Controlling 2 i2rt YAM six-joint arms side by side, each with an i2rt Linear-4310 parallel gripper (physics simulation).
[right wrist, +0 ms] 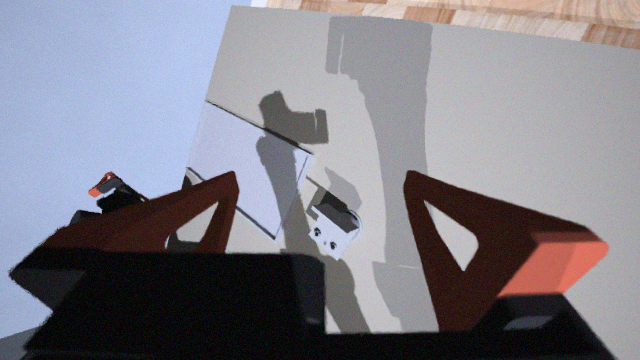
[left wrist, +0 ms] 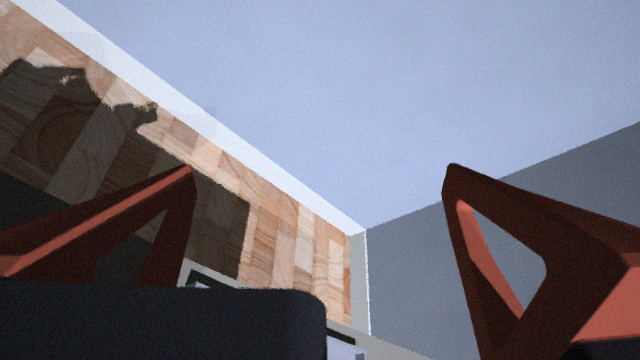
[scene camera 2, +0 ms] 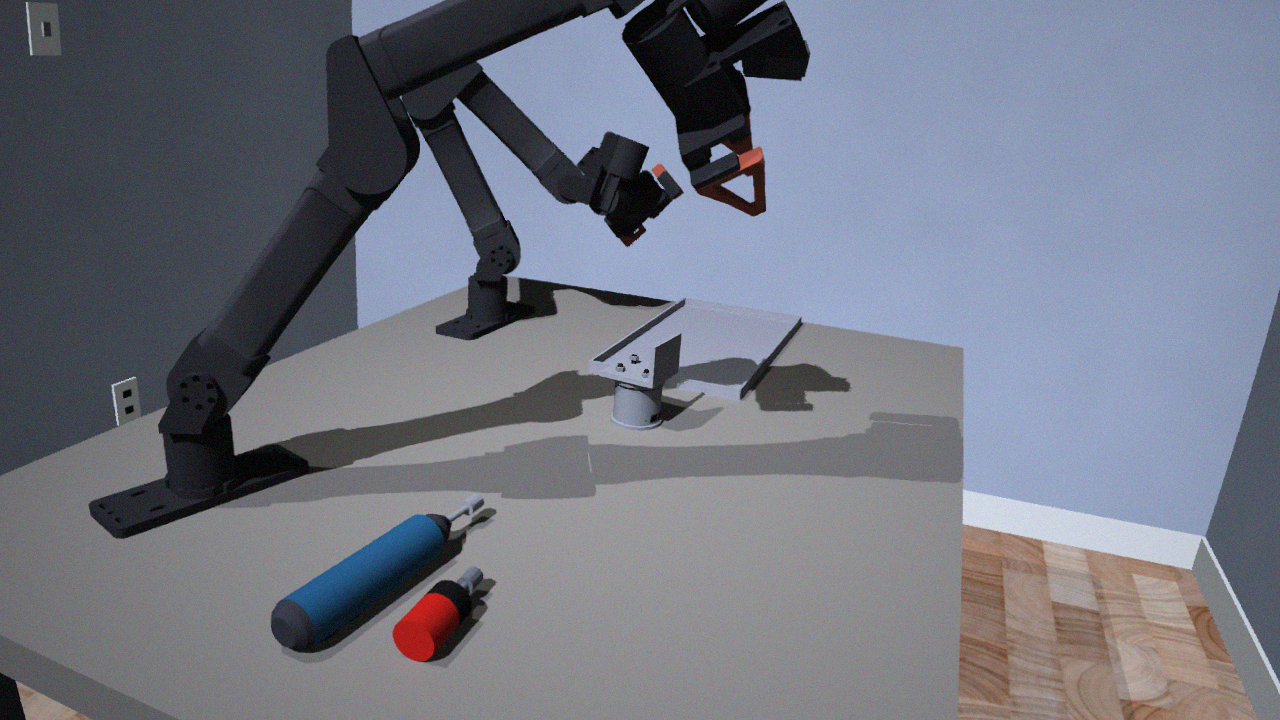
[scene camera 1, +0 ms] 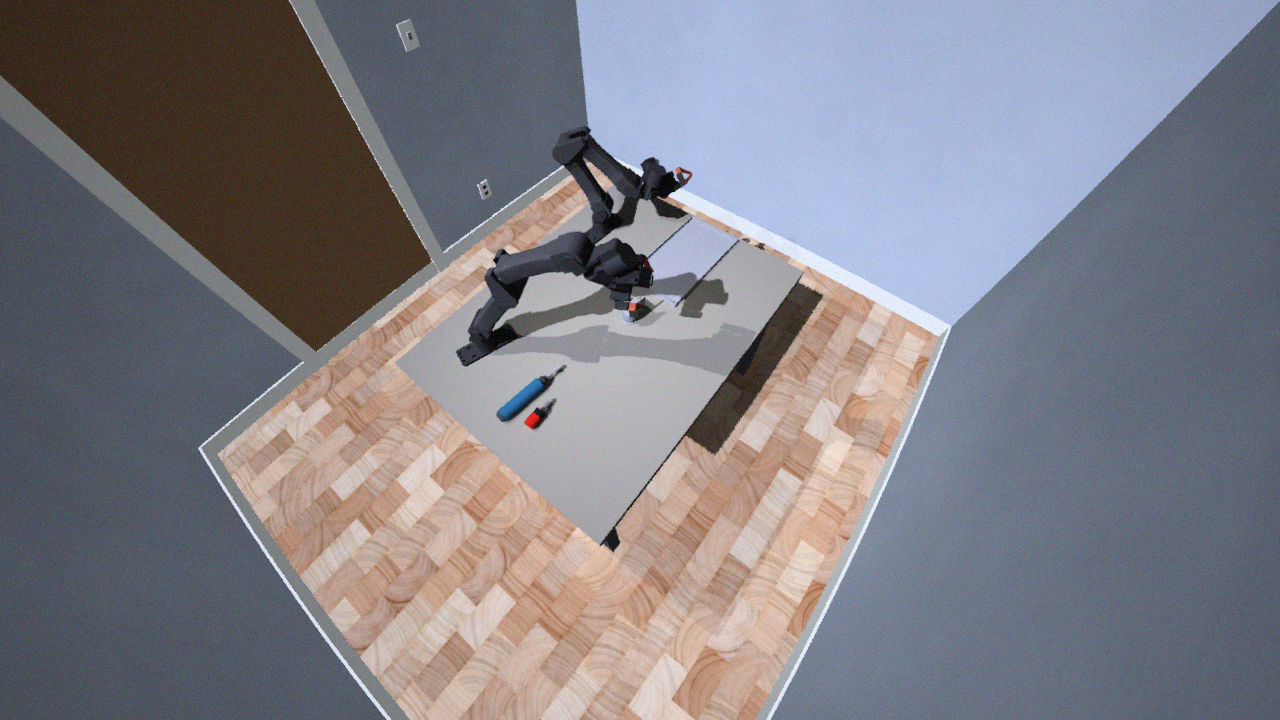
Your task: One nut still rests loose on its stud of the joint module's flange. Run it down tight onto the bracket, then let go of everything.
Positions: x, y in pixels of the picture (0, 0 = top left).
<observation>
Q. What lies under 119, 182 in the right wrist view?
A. The left gripper.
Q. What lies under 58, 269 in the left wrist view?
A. The left gripper.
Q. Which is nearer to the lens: the pale angled bracket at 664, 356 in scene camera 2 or the blue-handled driver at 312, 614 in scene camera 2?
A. The blue-handled driver.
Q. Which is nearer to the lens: the grey joint module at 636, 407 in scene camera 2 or the blue-handled driver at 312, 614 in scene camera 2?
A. The blue-handled driver.
</observation>
